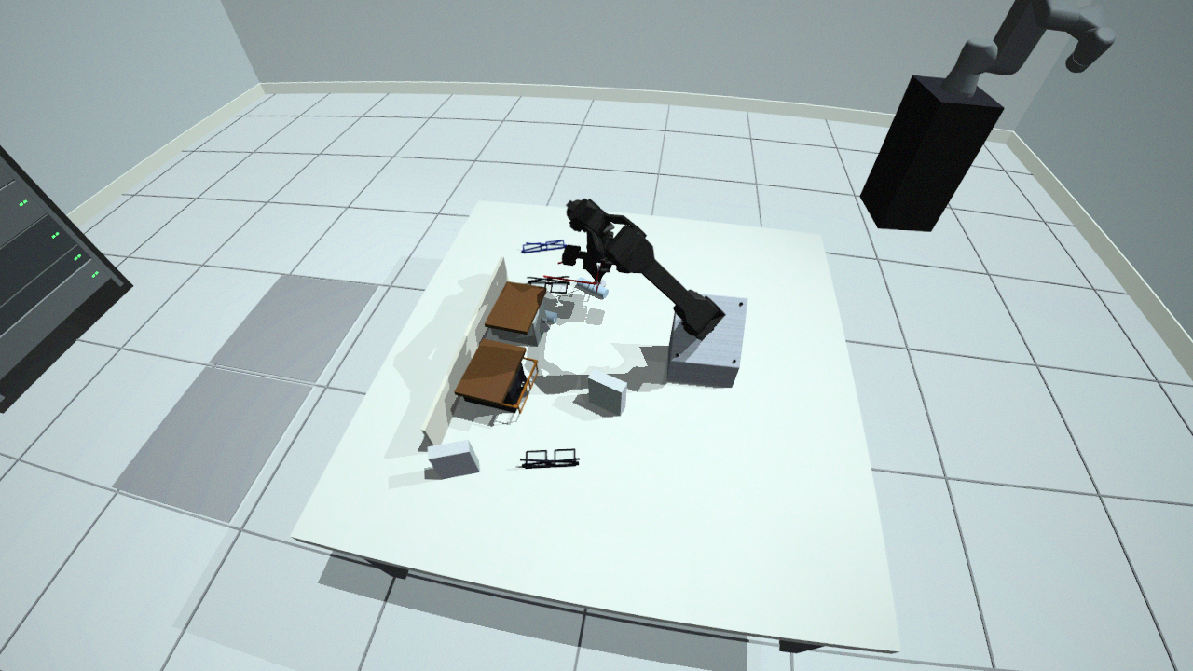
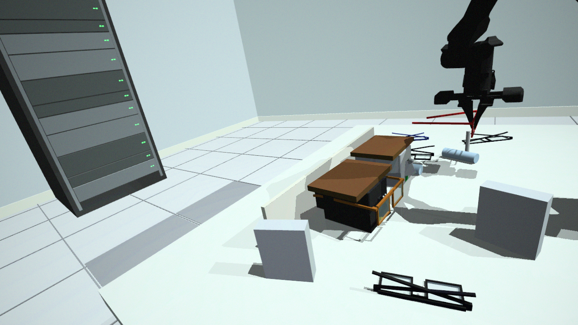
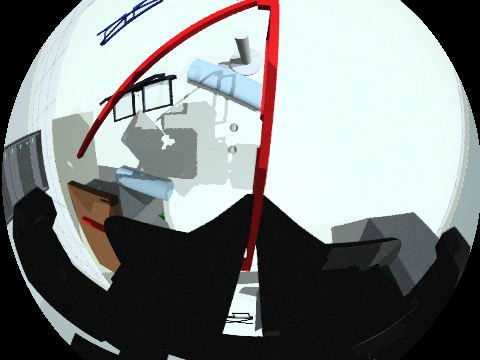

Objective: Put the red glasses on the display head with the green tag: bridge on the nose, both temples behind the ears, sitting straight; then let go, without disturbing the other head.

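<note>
The grey post lies 12 cm to the right of my gripper tip and 10 cm below it. Also, from my gripper tip: black head: 31 cm to the left, 22 cm ahead, 7 cm below; light grey head: 19 cm ahead, 9 cm to the left, 7 cm below; low wall: 33 cm ahead, 18 cm to the left, 7 cm below.
</note>
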